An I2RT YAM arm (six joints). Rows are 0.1 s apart.
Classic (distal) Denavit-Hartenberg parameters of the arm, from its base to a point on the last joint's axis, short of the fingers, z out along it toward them. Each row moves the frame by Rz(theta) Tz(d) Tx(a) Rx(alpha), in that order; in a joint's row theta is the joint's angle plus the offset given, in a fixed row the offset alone. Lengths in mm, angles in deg.
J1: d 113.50  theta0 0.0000  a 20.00  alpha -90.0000
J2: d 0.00  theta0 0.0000  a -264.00  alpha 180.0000
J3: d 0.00  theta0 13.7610  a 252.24  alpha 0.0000
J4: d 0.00  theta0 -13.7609  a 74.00  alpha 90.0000
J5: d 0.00  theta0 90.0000  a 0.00  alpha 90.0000
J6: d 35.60  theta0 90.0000  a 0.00  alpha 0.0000
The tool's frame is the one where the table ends.
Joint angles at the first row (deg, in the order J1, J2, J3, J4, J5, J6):
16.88 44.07 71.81 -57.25 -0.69 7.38
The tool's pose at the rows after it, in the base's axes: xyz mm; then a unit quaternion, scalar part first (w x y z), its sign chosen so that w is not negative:
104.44, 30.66, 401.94, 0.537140, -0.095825, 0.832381, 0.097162
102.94, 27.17, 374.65, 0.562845, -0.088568, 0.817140, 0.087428
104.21, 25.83, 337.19, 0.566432, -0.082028, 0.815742, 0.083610
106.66, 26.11, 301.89, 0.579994, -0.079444, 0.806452, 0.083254
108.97, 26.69, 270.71, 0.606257, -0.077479, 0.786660, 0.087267
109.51, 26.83, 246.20, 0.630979, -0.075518, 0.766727, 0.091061
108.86, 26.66, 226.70, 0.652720, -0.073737, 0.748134, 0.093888
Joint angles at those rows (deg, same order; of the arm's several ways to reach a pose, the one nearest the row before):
16.16 39.73 66.52 -50.63 -0.60 3.42
14.68 34.26 57.28 -43.57 -0.31 2.53
13.82 29.28 47.16 -38.02 -0.30 2.55
13.74 24.64 37.41 -31.03 -0.05 2.52
13.74 20.06 28.18 -22.59 -0.07 2.55
13.73 15.92 20.84 -15.70 -0.10 2.57
13.74 12.03 14.96 -10.42 -0.08 2.55

